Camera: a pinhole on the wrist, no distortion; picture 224 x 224 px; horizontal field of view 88.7 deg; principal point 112.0 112.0 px. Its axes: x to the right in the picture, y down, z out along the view. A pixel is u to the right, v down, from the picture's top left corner.
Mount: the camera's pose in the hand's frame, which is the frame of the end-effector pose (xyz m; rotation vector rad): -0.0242 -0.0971 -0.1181 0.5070 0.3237 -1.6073
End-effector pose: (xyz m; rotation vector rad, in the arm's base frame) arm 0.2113 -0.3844 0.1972 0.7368 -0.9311 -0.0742
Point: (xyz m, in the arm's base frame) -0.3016 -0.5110 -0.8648
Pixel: outside the picture
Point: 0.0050 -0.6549 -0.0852
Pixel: 125.2 70.4
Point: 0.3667 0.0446 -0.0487
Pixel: behind the camera
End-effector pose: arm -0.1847 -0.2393 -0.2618 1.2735 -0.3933 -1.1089
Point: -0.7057 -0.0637 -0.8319
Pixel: 205.2 94.1
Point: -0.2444 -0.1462 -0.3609
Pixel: 92.4 63.6
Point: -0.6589 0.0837 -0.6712
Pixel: 206.1 45.5
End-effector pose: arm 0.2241 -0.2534 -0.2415 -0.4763 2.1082 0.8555
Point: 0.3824 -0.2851 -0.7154
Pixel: 103.7 212.6
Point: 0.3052 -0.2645 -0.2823
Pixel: 19.3 128.9
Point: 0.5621 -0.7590 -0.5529
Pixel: outside the picture
